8 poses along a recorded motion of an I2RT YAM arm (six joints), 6.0 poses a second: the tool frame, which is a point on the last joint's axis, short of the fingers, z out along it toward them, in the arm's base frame.
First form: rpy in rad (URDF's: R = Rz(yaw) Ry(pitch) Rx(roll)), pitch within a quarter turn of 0, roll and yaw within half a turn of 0; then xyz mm.
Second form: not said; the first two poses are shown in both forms.
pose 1, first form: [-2.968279 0.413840 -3.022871 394.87 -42.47 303.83]
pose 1, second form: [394.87 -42.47 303.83 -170.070 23.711 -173.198]
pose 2, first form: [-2.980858 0.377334 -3.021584 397.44 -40.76 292.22]
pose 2, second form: [397.44 -40.76 292.22 -170.791 21.620 -173.124]
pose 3, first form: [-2.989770 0.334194 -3.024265 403.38 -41.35 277.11]
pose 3, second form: [403.38 -41.35 277.11 -171.301 19.148 -173.278]
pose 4, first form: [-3.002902 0.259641 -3.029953 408.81 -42.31 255.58]
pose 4, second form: [408.81 -42.31 255.58 -172.054 14.876 -173.604]
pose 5, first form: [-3.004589 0.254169 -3.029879 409.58 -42.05 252.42]
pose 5, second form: [409.58 -42.05 252.42 -172.150 14.563 -173.599]
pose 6, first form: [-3.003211 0.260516 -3.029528 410.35 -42.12 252.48]
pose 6, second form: [410.35 -42.12 252.48 -172.071 14.926 -173.579]
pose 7, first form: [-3.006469 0.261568 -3.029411 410.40 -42.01 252.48]
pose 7, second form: [410.40 -42.01 252.48 -172.258 14.987 -173.572]
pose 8, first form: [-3.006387 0.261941 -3.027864 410.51 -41.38 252.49]
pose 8, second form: [410.51 -41.38 252.49 -172.253 15.008 -173.484]
